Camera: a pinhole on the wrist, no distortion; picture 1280 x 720 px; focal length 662.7 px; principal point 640.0 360.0 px. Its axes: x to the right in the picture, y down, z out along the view. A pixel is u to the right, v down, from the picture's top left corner.
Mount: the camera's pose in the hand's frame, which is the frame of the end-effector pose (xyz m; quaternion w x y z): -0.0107 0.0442 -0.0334 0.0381 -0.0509 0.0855 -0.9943
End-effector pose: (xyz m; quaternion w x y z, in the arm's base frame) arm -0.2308 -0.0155 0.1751 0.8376 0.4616 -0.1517 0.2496
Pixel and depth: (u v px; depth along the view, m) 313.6 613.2 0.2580
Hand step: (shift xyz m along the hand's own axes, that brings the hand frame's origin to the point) 0.1498 -0.0848 0.1903
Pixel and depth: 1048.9 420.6 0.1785
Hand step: -0.0996 -0.0108 0.1492
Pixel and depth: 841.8 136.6 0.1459
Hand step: -0.0423 0.0645 0.1224
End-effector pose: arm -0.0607 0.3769 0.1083 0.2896 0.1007 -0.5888 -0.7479
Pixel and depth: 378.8 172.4 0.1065
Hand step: 0.0404 0.0597 0.0723
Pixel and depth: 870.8 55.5 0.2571
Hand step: -0.0797 0.1100 0.2476
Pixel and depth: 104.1 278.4 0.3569
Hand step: 0.3111 0.0525 0.2967
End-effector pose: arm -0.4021 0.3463 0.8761 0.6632 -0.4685 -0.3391 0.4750
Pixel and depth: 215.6 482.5 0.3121
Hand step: 0.2250 -0.0475 0.2436
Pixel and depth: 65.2 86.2 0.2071
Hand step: 0.1841 0.1090 0.1675
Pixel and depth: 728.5 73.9 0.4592
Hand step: -0.0354 0.1575 0.4570
